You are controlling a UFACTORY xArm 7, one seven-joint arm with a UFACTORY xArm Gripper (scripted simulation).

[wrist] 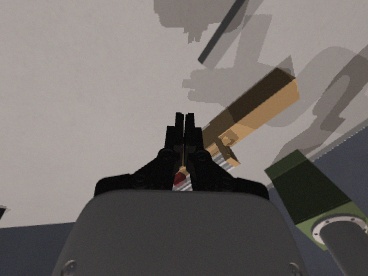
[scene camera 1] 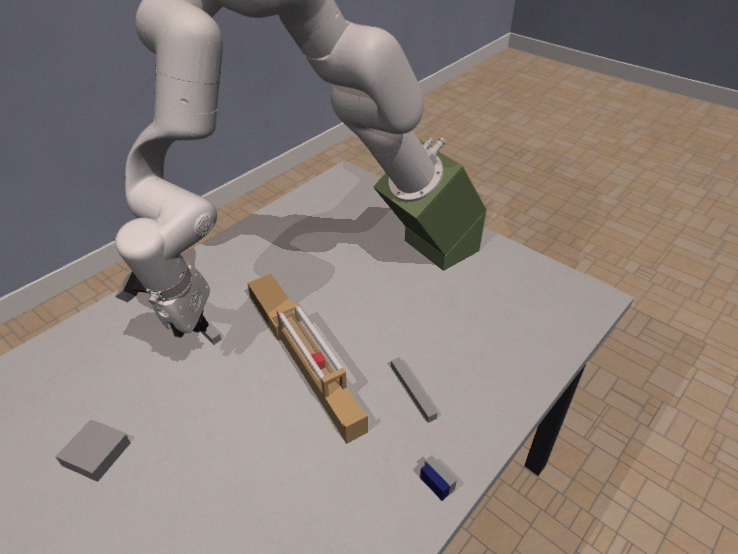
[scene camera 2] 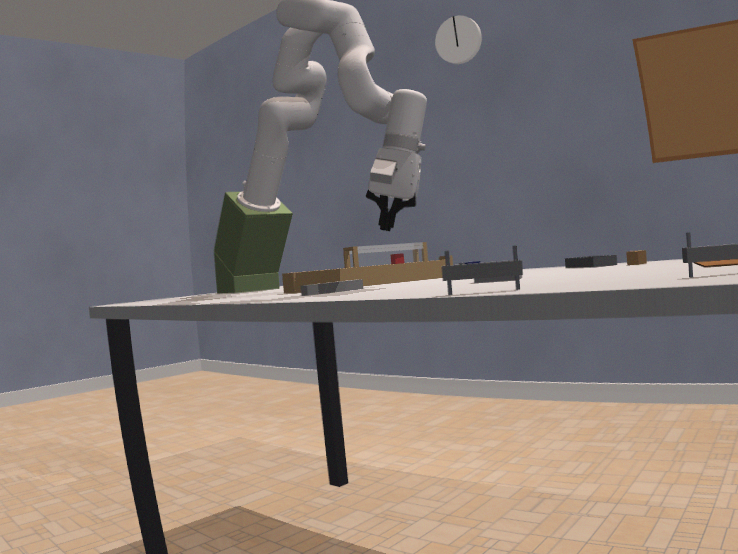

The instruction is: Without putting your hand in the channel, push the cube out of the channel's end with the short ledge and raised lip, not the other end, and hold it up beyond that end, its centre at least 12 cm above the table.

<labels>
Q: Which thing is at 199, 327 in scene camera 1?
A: My gripper.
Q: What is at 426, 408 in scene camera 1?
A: A grey stick.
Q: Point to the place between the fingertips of my gripper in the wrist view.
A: At 183, 124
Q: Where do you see a wooden channel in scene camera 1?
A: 268, 296
</labels>
